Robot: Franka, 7 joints.
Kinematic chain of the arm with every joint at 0, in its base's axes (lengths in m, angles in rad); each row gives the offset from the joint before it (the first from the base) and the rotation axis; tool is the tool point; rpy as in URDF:
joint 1: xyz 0 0 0.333 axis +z
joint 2: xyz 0 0 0 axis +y
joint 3: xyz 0 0 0.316 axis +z
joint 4: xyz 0.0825 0 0 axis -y
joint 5: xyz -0.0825 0 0.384 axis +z
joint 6: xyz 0 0 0 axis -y
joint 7: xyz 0.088 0 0 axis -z
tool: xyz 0 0 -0.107 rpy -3.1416 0 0
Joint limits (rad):
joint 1: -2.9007..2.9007
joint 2: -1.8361..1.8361
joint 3: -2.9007..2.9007
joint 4: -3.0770..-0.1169
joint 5: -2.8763..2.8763
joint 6: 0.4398..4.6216
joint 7: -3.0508..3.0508
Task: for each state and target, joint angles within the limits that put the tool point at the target. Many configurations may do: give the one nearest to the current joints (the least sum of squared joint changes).
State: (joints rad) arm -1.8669 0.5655 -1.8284 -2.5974 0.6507 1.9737 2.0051
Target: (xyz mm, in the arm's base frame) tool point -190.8 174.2 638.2
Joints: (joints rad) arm -1.7197 1.3634 -2.6560 -2.5099 0.5013 1.8730 2.0051
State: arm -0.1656 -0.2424 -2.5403 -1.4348 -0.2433 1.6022 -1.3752
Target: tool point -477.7 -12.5 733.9
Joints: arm -0.3346 0.1700 -2.7589 -1.4875 -0.2788 1.3865 -1.3752
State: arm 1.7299 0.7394 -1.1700 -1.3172 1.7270 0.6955 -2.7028
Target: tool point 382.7 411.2 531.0
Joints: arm 1.5570 0.6126 -1.3302 -1.5731 1.5993 0.5403 -2.7028
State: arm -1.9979 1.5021 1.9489 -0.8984 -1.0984 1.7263 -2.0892
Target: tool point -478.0 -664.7 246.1
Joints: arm -2.5600 1.6995 1.8827 -0.5139 -1.1661 1.7890 -2.0892
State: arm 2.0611 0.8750 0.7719 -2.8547 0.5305 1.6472 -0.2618
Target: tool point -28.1 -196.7 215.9
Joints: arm 2.2983 1.1116 0.9340 -3.0143 0.5949 1.7271 -0.2618
